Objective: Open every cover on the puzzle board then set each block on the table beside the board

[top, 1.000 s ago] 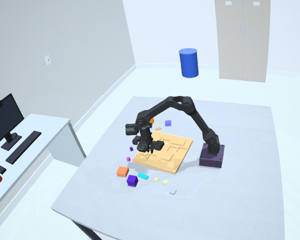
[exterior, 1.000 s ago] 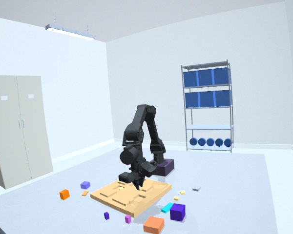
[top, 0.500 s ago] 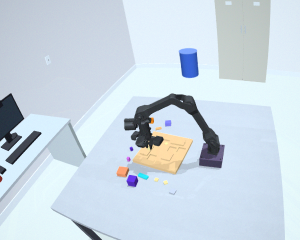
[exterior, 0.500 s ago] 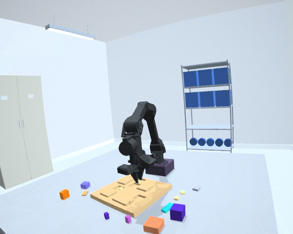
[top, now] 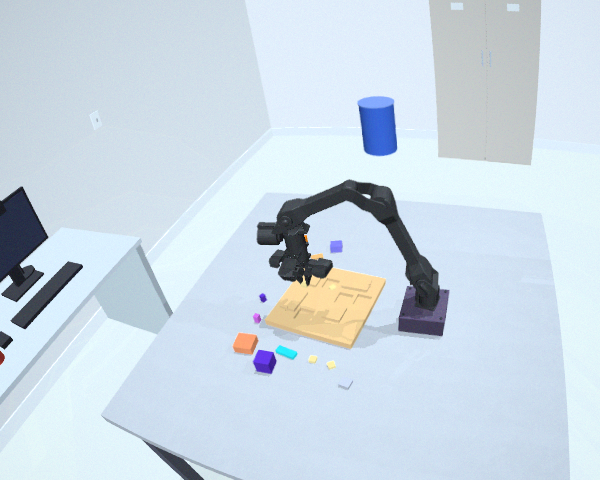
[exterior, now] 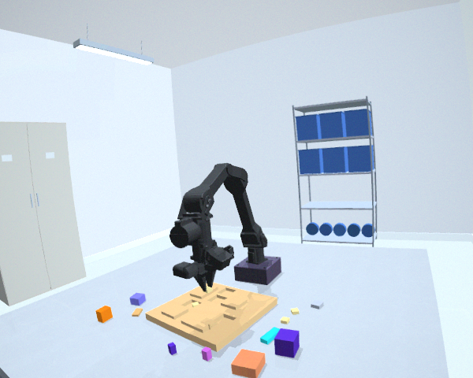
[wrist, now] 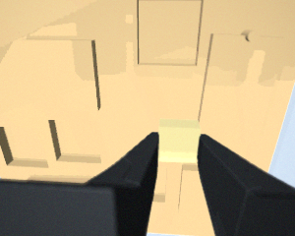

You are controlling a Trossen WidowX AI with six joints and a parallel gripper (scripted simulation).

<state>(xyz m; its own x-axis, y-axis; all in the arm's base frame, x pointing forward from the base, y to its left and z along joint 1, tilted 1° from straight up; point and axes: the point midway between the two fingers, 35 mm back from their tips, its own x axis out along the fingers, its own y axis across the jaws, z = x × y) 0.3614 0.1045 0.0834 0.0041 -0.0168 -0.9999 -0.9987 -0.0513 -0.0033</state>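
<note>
The puzzle board is 4 cm behind my gripper tip, 5 cm to the right of it and 9 cm below it. From my gripper tip the other things lie so: purple block: 17 cm ahead, 3 cm to the left, 10 cm below; then magenta block: 13 cm ahead, 12 cm to the left, 9 cm below; then cyan bar: 3 cm behind, 19 cm to the left, 10 cm below.
</note>
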